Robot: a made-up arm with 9 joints.
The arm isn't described. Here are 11 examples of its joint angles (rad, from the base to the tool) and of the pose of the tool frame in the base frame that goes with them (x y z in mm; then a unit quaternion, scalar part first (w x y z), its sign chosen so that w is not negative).
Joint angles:
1: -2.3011 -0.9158 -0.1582 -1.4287 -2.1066 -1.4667 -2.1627 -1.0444 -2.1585
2: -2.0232 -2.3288 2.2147 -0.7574 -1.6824 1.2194 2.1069 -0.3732 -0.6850
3: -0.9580 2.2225 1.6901 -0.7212 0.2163 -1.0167 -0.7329 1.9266 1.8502
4: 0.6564 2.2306 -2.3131 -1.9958 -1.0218 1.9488 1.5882 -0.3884 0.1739
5: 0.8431 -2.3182 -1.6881 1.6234 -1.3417 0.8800 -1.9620 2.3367 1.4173
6: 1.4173 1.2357 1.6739 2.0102 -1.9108 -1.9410 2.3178 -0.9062 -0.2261
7: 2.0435 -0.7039 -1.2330 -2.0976 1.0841 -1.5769 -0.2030 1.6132 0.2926
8: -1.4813 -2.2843 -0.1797 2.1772 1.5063 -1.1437 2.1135 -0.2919 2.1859
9: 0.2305 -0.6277 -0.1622 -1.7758 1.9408 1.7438 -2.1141 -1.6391 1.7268
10: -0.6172 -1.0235 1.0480 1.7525 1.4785 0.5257 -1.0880 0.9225 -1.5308
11: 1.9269 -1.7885 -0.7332 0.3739 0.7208 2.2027 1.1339 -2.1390 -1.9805
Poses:
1: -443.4 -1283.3 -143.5 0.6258 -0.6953 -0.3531 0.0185
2: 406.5 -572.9 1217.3 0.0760 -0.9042 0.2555 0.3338
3: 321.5 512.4 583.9 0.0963 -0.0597 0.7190 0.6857
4: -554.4 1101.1 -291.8 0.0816 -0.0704 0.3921 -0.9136
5: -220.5 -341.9 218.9 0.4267 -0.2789 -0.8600 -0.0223
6: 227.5 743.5 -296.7 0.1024 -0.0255 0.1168 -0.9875
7: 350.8 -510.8 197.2 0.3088 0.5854 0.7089 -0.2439
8: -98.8 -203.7 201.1 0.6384 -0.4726 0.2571 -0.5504
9: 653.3 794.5 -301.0 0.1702 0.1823 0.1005 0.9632
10: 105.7 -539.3 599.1 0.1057 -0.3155 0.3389 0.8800
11: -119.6 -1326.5 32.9 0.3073 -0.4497 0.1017 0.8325
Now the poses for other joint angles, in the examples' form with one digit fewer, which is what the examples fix.
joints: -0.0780 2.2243 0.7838 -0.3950 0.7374 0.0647 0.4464 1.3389 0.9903
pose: -887 981 -99 0.839 -0.251 0.313 -0.368
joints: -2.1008 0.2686 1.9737 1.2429 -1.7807 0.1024 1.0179 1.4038 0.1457
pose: -913 608 283 0.249 0.776 -0.498 0.297
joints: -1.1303 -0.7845 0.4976 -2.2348 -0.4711 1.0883 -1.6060 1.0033 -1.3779
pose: 238 -778 1009 0.061 -0.476 -0.663 -0.575
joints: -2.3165 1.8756 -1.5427 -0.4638 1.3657 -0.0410 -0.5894 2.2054 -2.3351
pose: 25 -345 112 0.578 -0.741 -0.280 -0.197
